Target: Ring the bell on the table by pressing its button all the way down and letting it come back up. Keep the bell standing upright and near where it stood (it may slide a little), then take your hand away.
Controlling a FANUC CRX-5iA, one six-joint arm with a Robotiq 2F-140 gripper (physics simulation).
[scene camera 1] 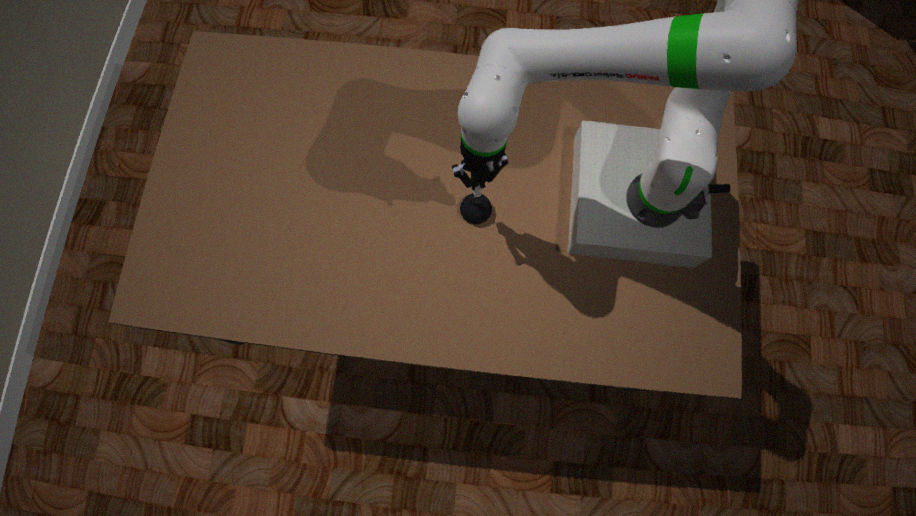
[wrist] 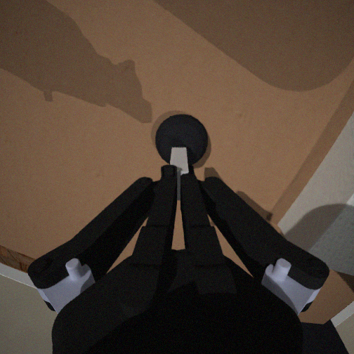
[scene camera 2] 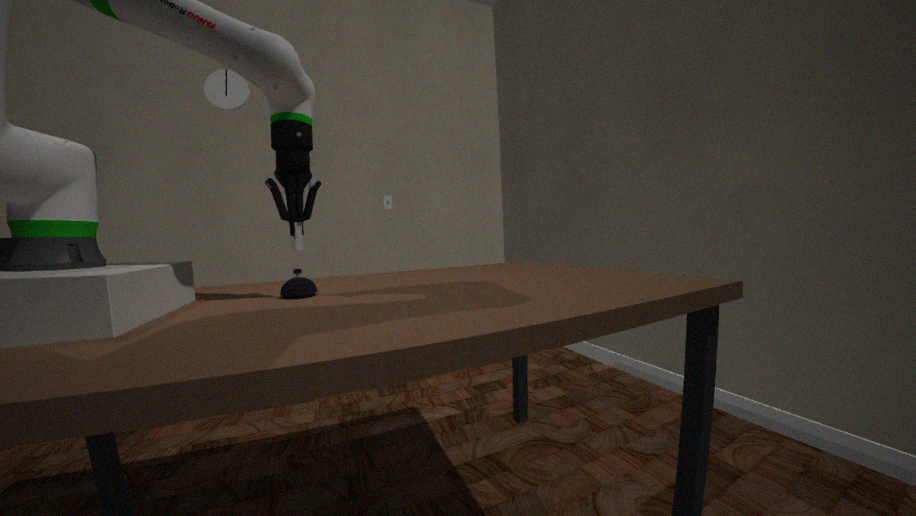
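Pixels of known places: gripper, fingertip midpoint: (scene camera 1: 476, 192) (scene camera 2: 298, 250); arm's base at its link origin: (scene camera 1: 654, 200) (scene camera 2: 58, 268).
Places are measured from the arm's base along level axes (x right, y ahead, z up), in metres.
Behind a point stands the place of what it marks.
A dark, dome-shaped bell (scene camera 1: 475, 210) @[x 0.009, y 0.455, z -0.061 m] (scene camera 2: 298, 287) @[x 0.063, y 0.448, z -0.078 m] (wrist: 181, 135) stands upright on the tan table (scene camera 1: 288, 269) @[x -0.119, y 0.949, z -0.104 m] (scene camera 2: 576, 288) @[x 0.415, y 0.971, z -0.104 m]. Its small button (scene camera 2: 297, 271) @[x 0.035, y 0.451, z -0.043 m] stands up above the dome in the second scene view; in the wrist view the fingertips hide it. My gripper (scene camera 1: 476, 191) @[x 0.032, y 0.456, z 0.008 m] (scene camera 2: 298, 243) @[x 0.032, y 0.456, z 0.008 m] (wrist: 178, 158) is shut and empty, pointing down with its light fingertips together. It is above the bell, and a clear gap shows between the fingertips and the button in the second scene view.
The arm's pale square base block (scene camera 1: 589, 224) @[x -0.058, y 0.176, z -0.006 m] (scene camera 2: 57, 307) @[x 0.225, y 0.093, z -0.052 m] stands on the table to one side of the bell. A wall with a round white clock (scene camera 2: 226, 89) is behind the table. Shadows of the arm fall on the table around the bell.
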